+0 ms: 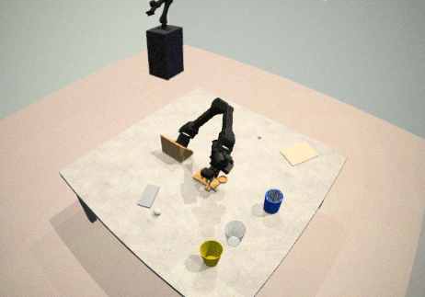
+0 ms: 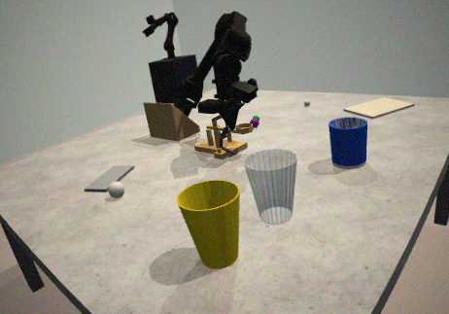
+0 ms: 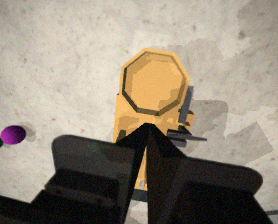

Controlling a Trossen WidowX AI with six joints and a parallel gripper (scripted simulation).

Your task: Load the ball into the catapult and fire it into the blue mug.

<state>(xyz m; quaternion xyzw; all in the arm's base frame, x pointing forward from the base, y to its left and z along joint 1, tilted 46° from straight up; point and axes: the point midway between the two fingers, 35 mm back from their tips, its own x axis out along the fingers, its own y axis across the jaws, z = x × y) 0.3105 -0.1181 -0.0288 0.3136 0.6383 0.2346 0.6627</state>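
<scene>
Right now my gripper tip is 20 mm past the wooden catapult, 20 mm above it and 10 mm to the left of it. From my gripper tip the other things lie so: blue mug (320 mm ahead, 40 mm below, 20 mm to the left); then purple ball (220 mm to the left, 70 mm behind, 50 mm below); then green ball (270 mm to the left, 100 mm behind, 60 mm below).
</scene>
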